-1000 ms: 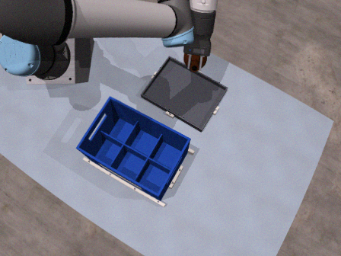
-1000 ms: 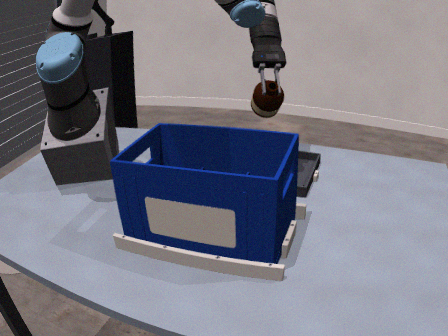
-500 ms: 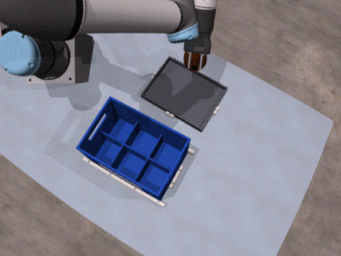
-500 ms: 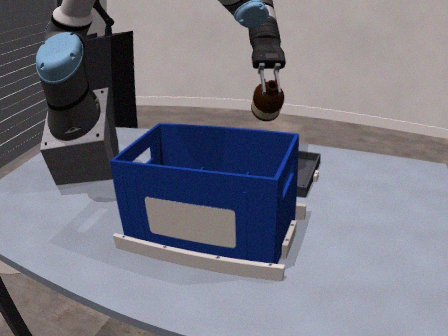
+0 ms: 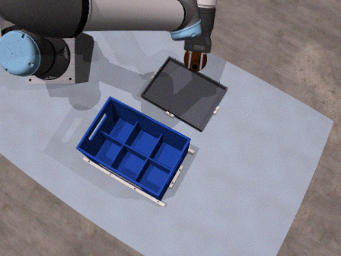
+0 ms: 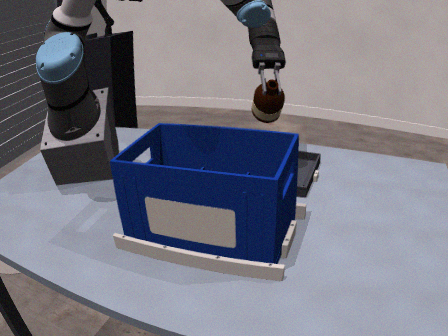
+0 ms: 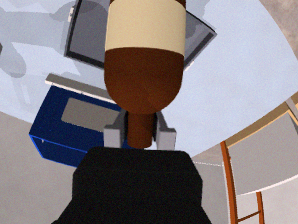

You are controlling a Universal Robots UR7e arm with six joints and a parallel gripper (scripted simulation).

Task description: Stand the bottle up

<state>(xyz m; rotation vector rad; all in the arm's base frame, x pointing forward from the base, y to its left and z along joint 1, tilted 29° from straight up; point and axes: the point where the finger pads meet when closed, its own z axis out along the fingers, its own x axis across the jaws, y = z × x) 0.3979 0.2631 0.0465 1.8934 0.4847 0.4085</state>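
My gripper is now 2 cm past the bottle, 3 cm to the right of it and 4 cm above it. From my hand the other things lie so: dark tray 2 cm behind, 2 cm to the right, 19 cm below; blue crate 2 cm behind, 30 cm to the right, 12 cm below.
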